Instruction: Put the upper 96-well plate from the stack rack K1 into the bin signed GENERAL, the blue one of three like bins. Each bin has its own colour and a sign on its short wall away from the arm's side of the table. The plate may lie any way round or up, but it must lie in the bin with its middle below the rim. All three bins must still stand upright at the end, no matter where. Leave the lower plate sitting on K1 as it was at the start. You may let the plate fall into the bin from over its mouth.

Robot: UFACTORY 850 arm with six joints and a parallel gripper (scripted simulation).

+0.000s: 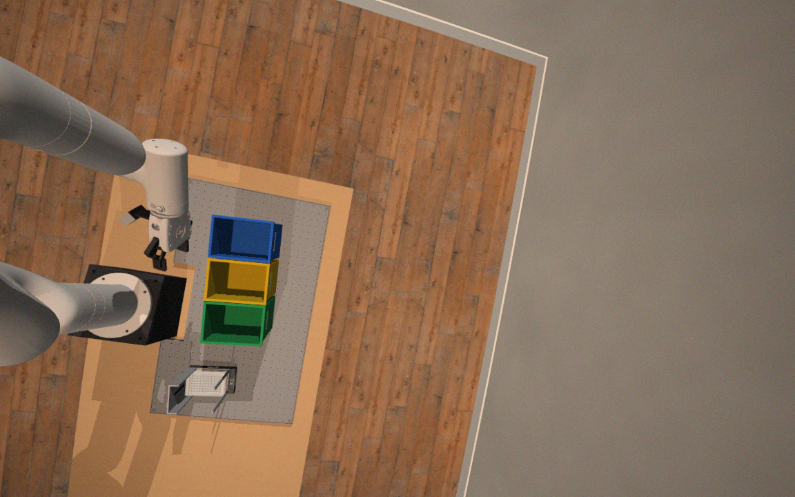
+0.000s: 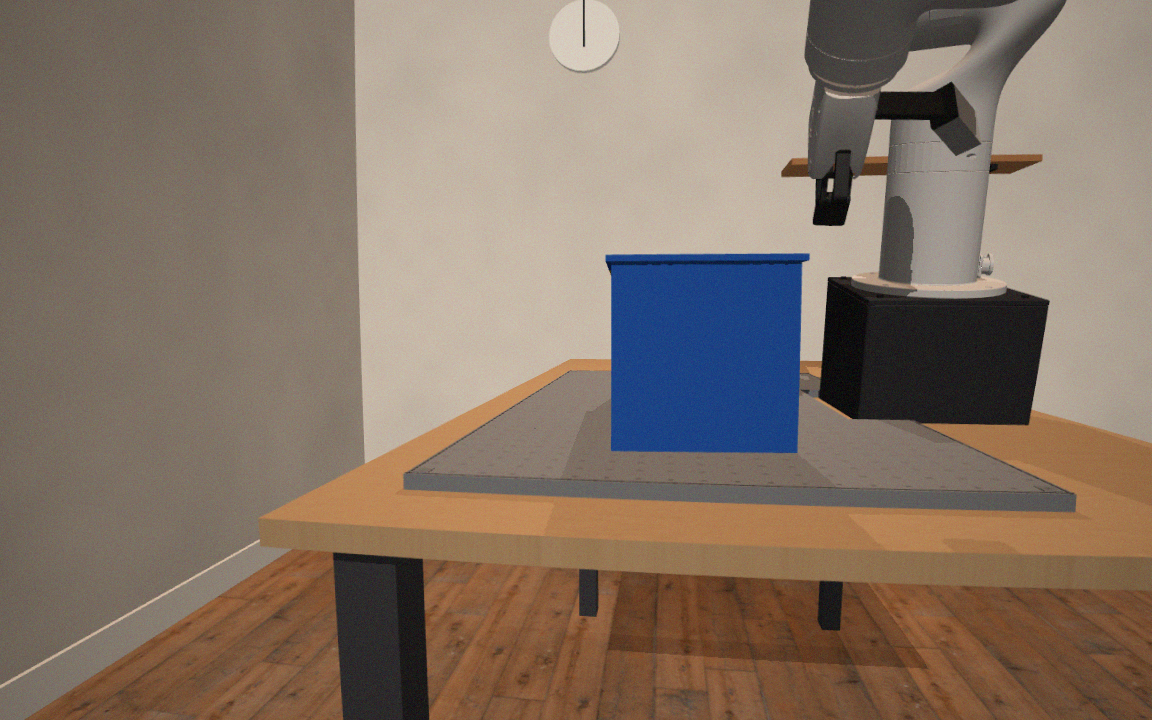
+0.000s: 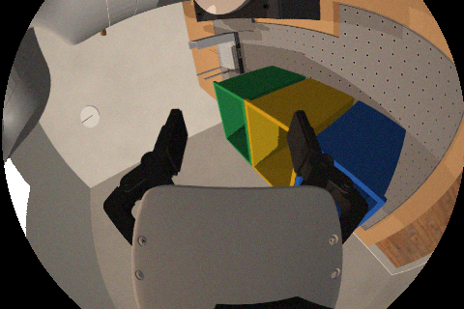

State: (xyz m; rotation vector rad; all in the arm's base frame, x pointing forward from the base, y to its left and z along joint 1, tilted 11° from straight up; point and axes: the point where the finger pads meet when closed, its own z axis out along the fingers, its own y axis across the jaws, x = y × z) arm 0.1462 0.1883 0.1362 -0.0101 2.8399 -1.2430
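Right now my hand is 14 cm short of the 96-well plate, 44 cm to the left of it and 23 cm above it. The rest, counted from my hand: yellow bin: 16 cm ahead, 3 cm to the right, 18 cm below; green bin: 19 cm ahead, 16 cm to the right, 18 cm below; blue bin: 13 cm ahead, 10 cm to the left, 18 cm below.
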